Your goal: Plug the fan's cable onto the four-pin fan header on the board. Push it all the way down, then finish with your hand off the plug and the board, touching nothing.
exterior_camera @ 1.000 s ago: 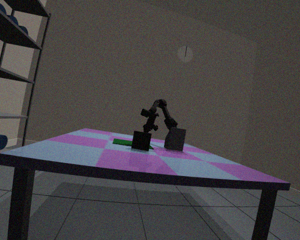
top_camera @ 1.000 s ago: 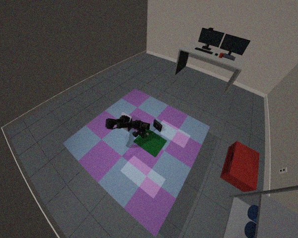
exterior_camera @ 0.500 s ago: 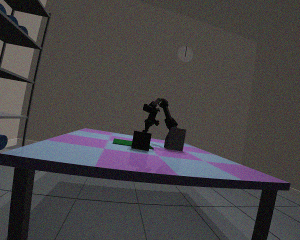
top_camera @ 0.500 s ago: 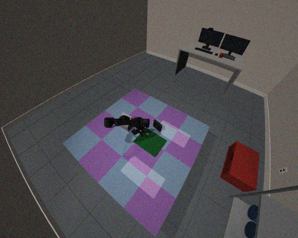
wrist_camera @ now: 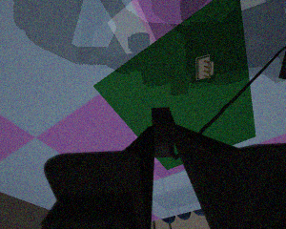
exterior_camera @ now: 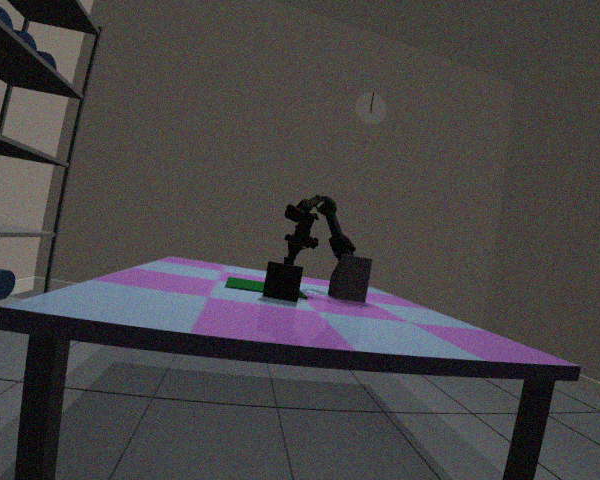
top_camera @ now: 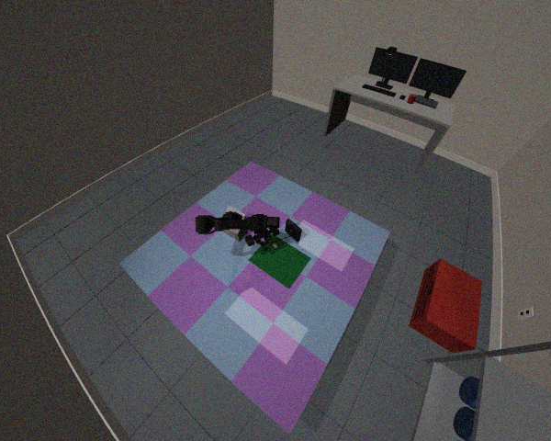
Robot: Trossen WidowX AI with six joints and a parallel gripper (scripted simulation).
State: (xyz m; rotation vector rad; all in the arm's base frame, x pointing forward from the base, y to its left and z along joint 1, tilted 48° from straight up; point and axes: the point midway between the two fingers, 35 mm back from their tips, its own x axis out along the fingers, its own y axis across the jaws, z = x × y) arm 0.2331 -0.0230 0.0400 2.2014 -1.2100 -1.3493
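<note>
My gripper tip is 90 mm short of the green board, 30 mm to the right of it and 140 mm above it. From my gripper tip the other things lie so: white four-pin fan header: 20 mm ahead, 90 mm to the left, 120 mm below; black fan: 60 mm ahead, 220 mm to the left, 60 mm below; dark fan plug: 10 mm ahead.
</note>
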